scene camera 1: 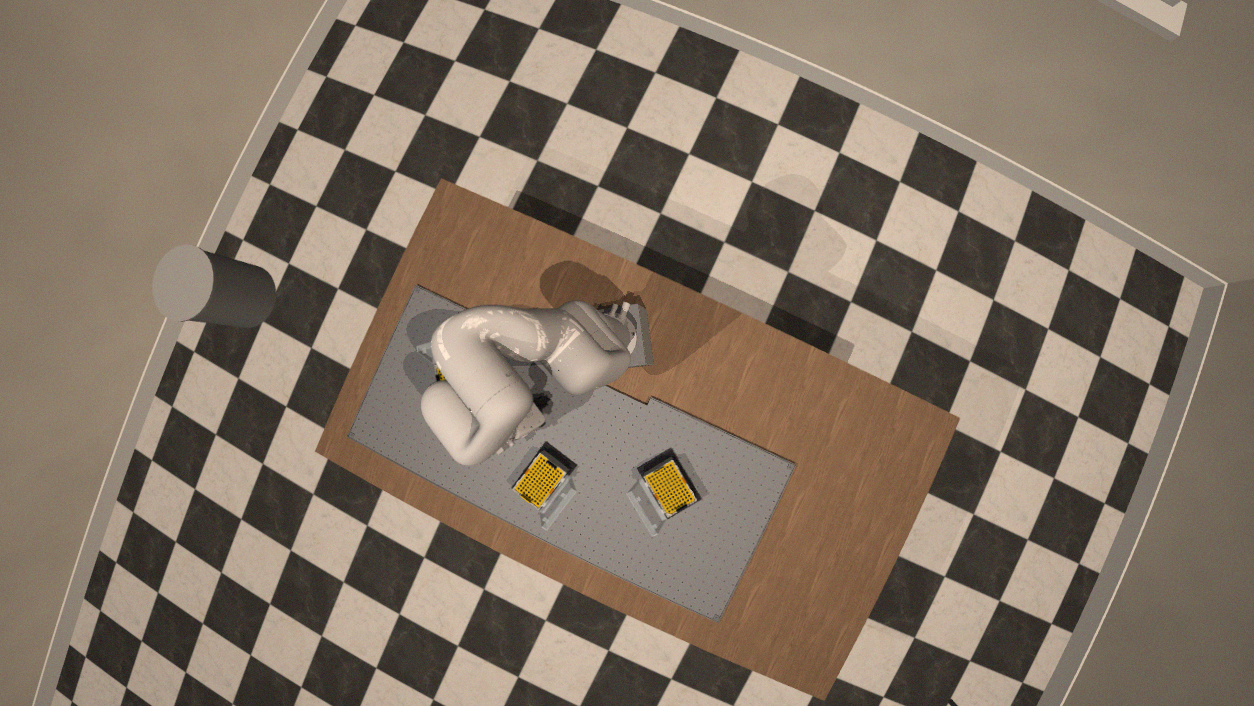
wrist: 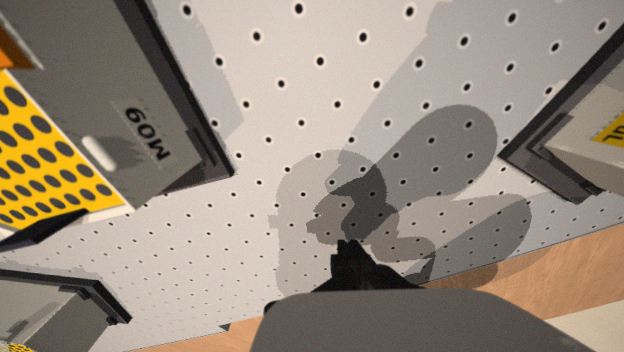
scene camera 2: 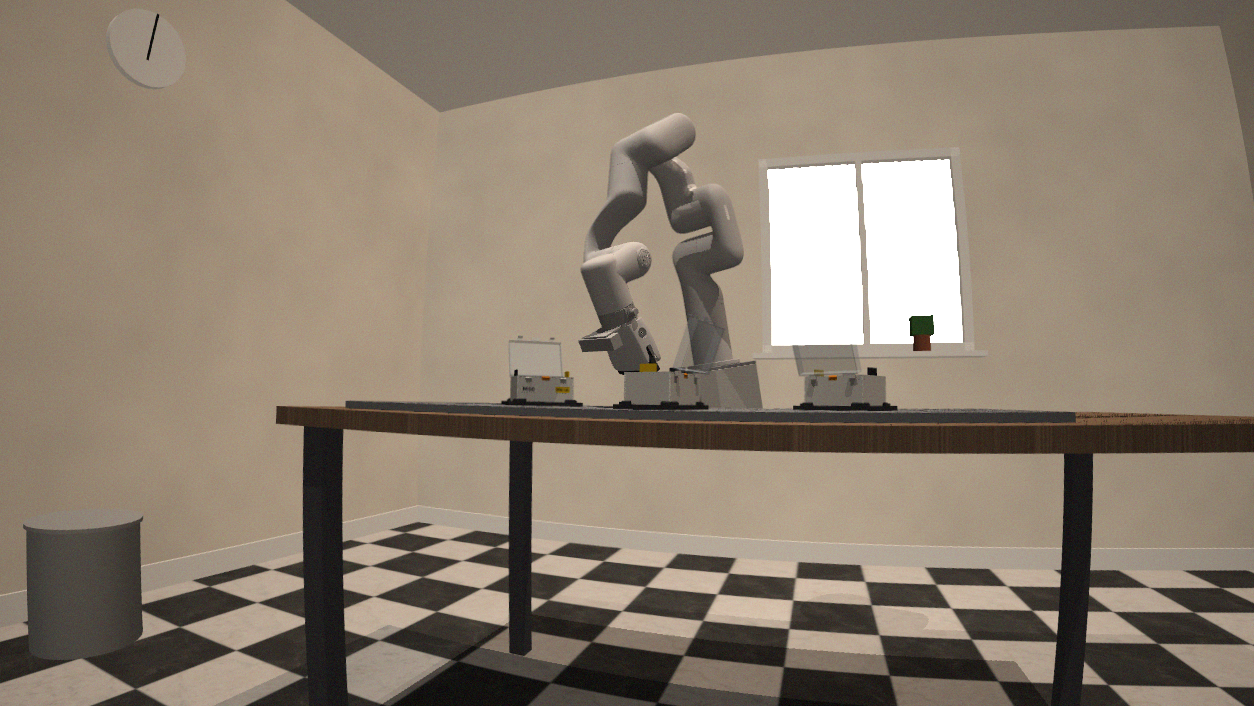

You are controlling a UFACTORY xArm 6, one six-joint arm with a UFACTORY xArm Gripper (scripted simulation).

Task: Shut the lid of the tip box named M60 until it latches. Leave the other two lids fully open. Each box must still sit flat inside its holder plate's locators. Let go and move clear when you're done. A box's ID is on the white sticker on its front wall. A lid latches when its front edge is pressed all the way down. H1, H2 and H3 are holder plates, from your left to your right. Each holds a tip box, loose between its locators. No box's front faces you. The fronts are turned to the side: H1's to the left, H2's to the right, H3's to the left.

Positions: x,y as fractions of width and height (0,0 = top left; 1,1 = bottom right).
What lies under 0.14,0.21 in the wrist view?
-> A tip box.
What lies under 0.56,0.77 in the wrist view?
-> The gripper.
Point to a tip box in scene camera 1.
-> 0.45,0.69
